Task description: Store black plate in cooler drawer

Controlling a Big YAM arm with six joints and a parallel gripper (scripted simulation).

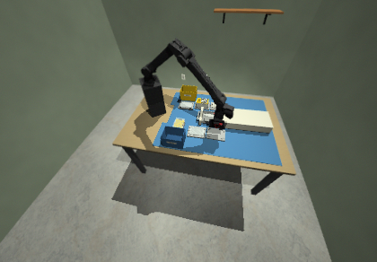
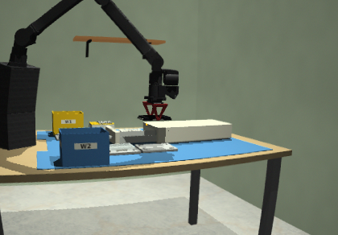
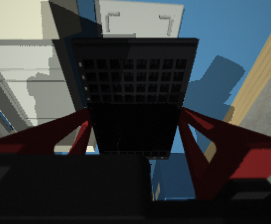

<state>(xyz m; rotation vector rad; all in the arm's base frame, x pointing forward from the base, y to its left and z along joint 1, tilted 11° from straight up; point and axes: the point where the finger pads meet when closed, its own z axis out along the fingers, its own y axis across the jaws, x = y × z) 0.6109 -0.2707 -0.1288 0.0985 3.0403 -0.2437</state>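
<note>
The drawer lies 180 mm to the left of my hand, 120 mm below it and 20 mm behind it. Also, from my hand: work nest N2 (140 mm below, 10 mm ahead); white plate (160 mm behind, 130 mm below, 10 mm to the left); black plate (right at my hand).
</note>
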